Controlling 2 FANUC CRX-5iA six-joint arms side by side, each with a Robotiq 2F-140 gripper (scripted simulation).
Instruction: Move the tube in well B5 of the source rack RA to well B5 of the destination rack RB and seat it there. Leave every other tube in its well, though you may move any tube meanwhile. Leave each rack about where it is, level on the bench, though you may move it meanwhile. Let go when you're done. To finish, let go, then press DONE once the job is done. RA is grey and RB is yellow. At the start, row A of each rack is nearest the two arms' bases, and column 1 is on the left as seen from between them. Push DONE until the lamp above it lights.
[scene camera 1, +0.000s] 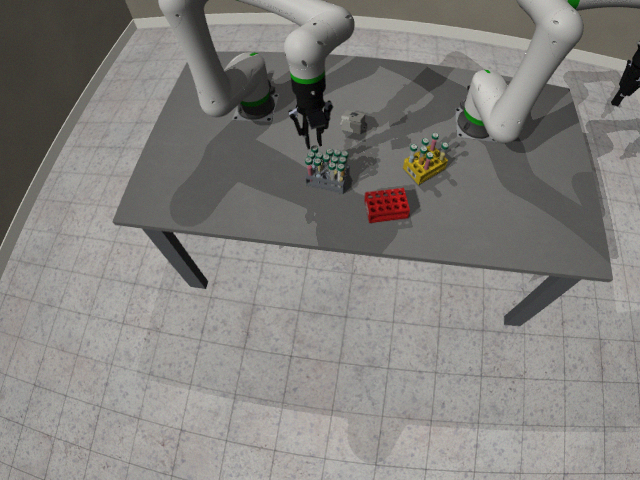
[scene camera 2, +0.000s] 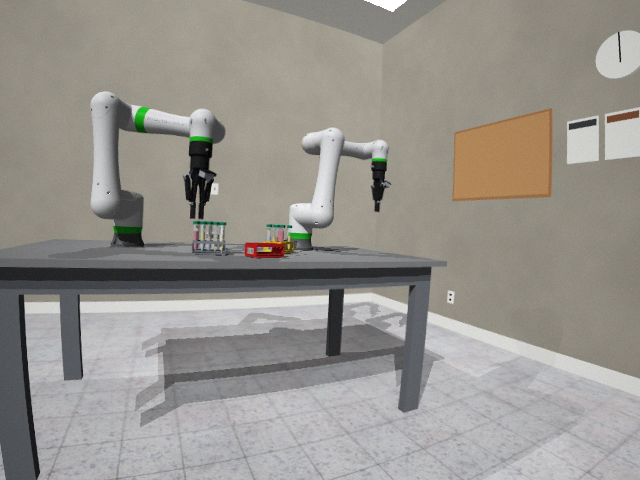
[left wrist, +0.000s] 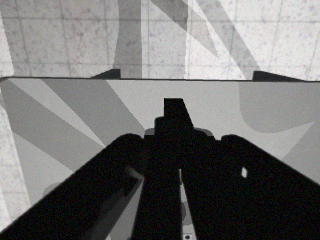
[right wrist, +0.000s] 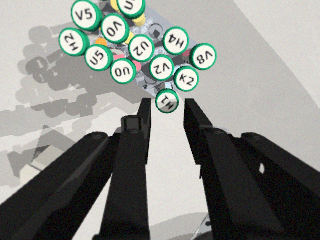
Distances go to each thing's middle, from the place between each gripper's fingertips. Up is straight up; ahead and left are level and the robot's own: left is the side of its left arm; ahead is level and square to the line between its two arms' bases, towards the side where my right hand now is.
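Labels:
Yellow rack RB (scene camera 1: 438, 166): from my right hand (scene camera 2: 196, 218), 370 mm to the left, 50 mm behind, 140 mm below. Red rack (scene camera 1: 390, 213): 250 mm to the left of my right hand, 140 mm ahead of it, 140 mm below it. Grey rack RA (right wrist: 156, 33): from my right hand, 40 mm ahead, 50 mm to the left, 140 mm below.
Red rack: from my left hand, 840 mm to the right, 420 mm ahead, 240 mm below. Grey rack RA: 1040 mm to the right of my left hand, 320 mm ahead of it, 240 mm below it. Yellow rack RB: my left hand 710 mm to the left of it, 240 mm short of it, 240 mm above it.

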